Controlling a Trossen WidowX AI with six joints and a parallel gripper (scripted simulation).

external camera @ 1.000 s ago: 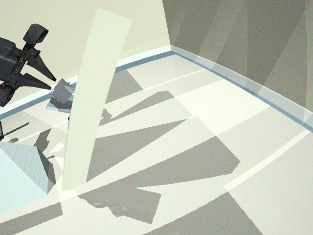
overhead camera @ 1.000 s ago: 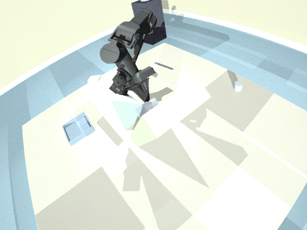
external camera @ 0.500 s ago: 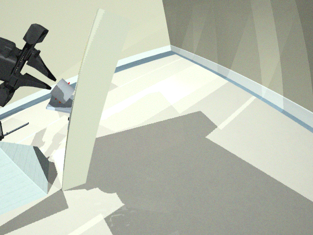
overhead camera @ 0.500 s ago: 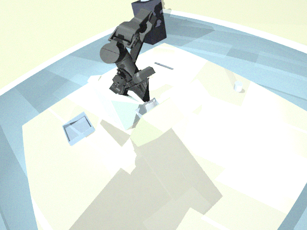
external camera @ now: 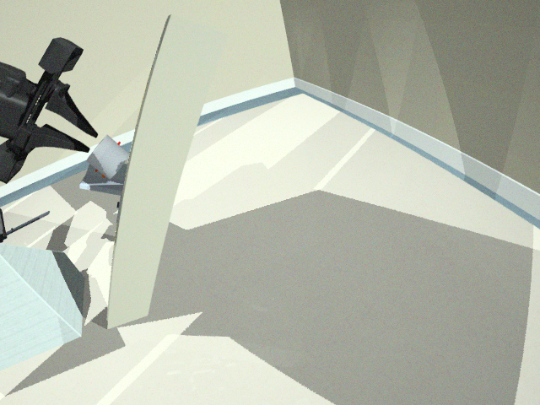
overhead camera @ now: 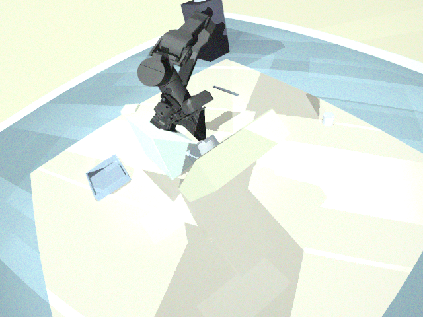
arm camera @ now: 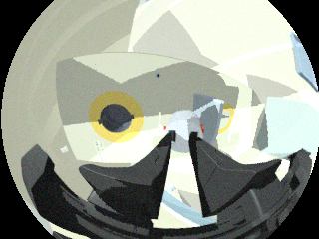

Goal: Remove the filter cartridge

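Now: gripper tip 10 mm short of the round filter cartridge and 20 mm above it. From my gripper tip the other things lie so: grey tray: 370 mm behind, 240 mm to the right, 230 mm below; small flat plate: 730 mm behind, 50 mm to the left, 230 mm below; pale service panel: 50 mm ahead, 50 mm below.
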